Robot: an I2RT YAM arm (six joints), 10 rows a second.
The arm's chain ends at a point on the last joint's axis. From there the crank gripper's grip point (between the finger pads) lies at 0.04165 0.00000 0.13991 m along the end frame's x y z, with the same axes.
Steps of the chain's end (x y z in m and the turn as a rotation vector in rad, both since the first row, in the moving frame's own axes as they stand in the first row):
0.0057, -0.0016, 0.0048, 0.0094, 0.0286, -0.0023
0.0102, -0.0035, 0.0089, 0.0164, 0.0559, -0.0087
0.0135, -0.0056, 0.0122, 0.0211, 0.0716, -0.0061
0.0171, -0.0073, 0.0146, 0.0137, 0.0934, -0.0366
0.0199, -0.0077, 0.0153, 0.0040, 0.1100, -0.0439
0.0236, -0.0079, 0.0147, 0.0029, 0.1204, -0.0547
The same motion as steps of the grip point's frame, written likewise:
0.0097, -0.0030, 0.0035, 0.0094, 0.0286, -0.0023
0.0179, -0.0062, 0.0063, 0.0164, 0.0559, -0.0087
0.0234, -0.0088, 0.0088, 0.0211, 0.0716, -0.0061
0.0299, -0.0109, 0.0101, 0.0137, 0.0934, -0.0366
0.0350, -0.0104, 0.0099, 0.0040, 0.1100, -0.0439
0.0400, -0.0110, 0.0087, 0.0029, 0.1204, -0.0547

